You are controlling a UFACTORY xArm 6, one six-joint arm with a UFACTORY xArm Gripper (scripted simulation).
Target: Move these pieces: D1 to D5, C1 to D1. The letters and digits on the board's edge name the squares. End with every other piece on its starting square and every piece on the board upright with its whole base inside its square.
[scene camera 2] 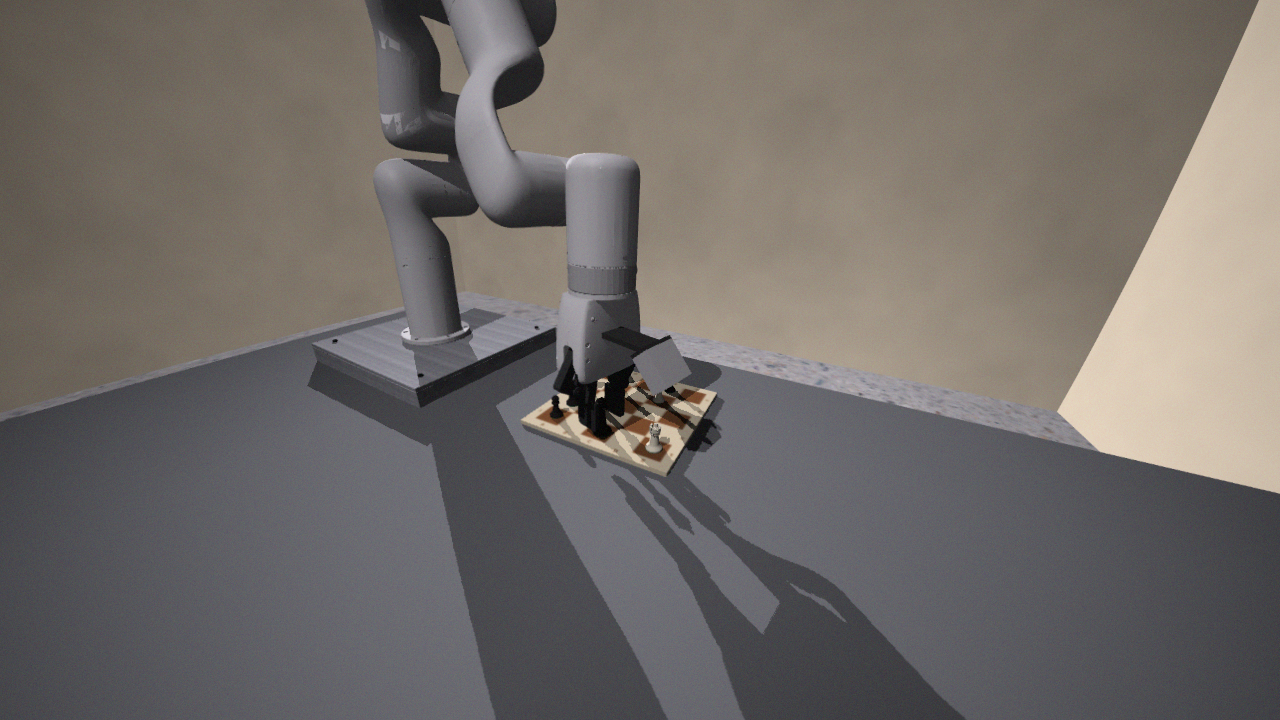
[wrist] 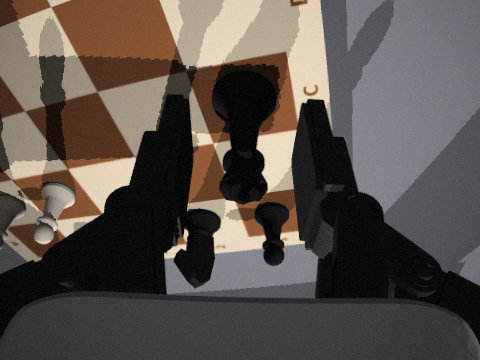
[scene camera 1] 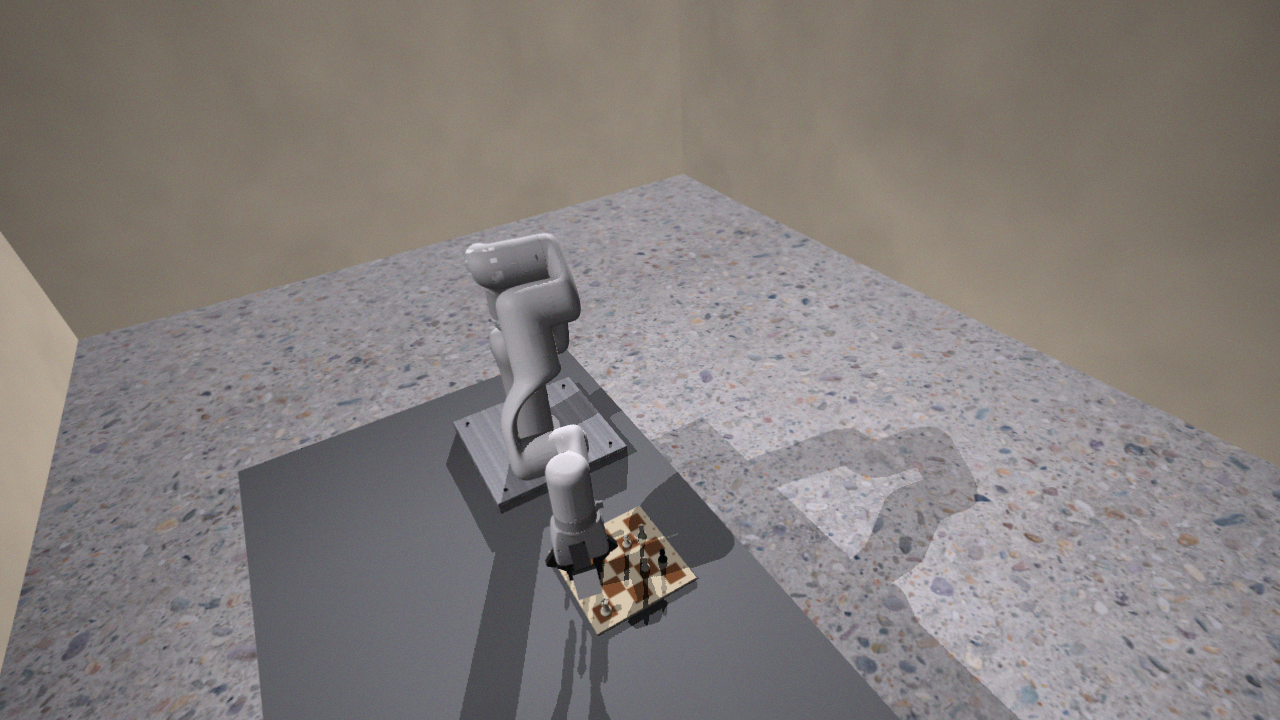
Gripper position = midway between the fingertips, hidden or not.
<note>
I see my gripper (scene camera 2: 601, 419), a chessboard (scene camera 2: 681, 413), a black pawn (wrist: 271, 216) and a white pawn (wrist: 58, 196).
The chessboard also shows in the wrist view (wrist: 87, 87) and in scene camera 1 (scene camera 1: 629, 590). My gripper is seen too in the wrist view (wrist: 243, 128) and in scene camera 1 (scene camera 1: 586, 576).
</note>
